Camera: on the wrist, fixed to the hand. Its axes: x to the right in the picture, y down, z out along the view.
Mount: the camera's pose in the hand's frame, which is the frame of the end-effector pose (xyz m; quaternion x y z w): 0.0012 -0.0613 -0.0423 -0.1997 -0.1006 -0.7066 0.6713
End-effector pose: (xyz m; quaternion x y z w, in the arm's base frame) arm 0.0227 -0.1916 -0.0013 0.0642 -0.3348 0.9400 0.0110
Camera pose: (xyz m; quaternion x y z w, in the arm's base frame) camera 0.0206 -0.1174 0.0049 0.3721 -0.3682 0.5500 0.6508
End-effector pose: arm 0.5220 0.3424 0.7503 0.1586 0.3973 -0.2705 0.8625
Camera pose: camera 0.4610 0.3134 0.7190 -0.3737 0.3460 -0.7276 0.4595
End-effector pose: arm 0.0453 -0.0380 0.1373 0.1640 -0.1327 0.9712 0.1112
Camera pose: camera 0.0479 0.0323 0.1127 0.2794 -0.1783 0.5304 0.7803
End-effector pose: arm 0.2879 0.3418 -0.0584 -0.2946 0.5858 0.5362 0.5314
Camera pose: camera 0.3307 0.2868 -0.0848 -0.6639 0.0245 0.1311 0.7358
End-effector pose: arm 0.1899 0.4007 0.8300 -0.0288 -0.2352 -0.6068 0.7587
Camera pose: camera 0.1464 0.3696 0.7781 -0.0657 -0.1334 -0.9876 0.0511
